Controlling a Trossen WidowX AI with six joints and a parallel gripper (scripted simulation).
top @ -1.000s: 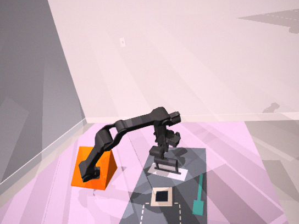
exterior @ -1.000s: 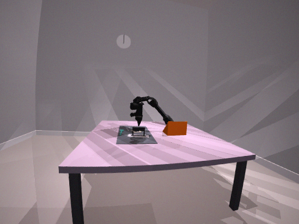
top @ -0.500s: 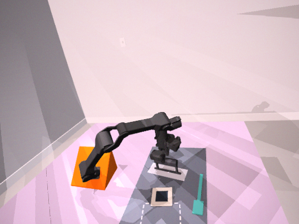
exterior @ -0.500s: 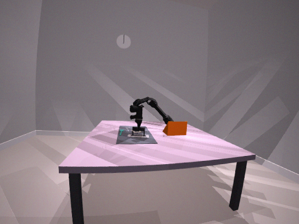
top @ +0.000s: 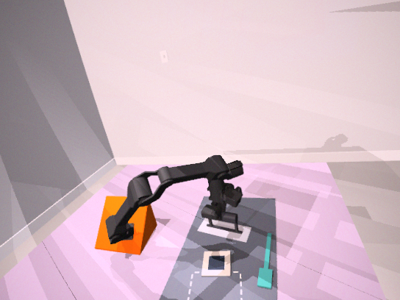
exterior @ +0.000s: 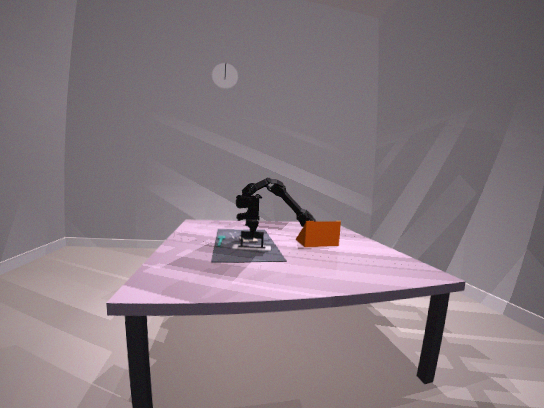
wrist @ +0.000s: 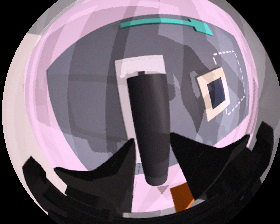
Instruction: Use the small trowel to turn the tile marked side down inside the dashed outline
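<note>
The grey mat lies 120 mm to the right of my gripper tip, 80 mm below it and 10 mm ahead of it. From my gripper tip the other things lie so: small trowel: 30 mm below, 20 mm ahead, 10 mm to the right; tile: 160 mm to the right, 60 mm below, 10 mm behind; teal trowel-shaped tool: 160 mm to the right, 150 mm ahead, 60 mm below.
</note>
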